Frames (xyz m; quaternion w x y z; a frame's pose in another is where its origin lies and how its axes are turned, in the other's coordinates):
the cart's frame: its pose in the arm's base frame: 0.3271 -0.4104 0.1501 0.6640 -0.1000 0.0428 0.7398
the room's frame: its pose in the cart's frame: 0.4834 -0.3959 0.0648 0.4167 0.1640 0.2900 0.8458
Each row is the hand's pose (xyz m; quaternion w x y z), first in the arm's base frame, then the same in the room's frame.
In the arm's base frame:
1: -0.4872 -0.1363 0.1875 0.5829 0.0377 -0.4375 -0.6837
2: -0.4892 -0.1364 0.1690 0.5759 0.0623 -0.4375 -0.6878
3: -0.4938 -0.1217 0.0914 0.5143 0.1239 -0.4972 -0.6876
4: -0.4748 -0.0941 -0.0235 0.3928 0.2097 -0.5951 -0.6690
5: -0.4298 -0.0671 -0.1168 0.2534 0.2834 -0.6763 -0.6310
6: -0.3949 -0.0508 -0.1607 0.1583 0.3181 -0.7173 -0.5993
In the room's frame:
1: 1.0250 -0.4159 0.4164 0.9575 0.0284 0.0472 0.2831
2: 1.0246 -0.4311 0.4056 0.9613 0.0360 0.0643 0.2656
3: 1.0103 -0.4993 0.3681 0.9716 0.1140 0.0695 0.1953
4: 0.9661 -0.5901 0.3039 0.9644 0.2464 0.0587 0.0755
5: 0.9054 -0.6516 0.2407 0.9266 0.3709 0.0383 -0.0493
6: 0.8643 -0.6753 0.2066 0.8883 0.4408 0.0171 -0.1275

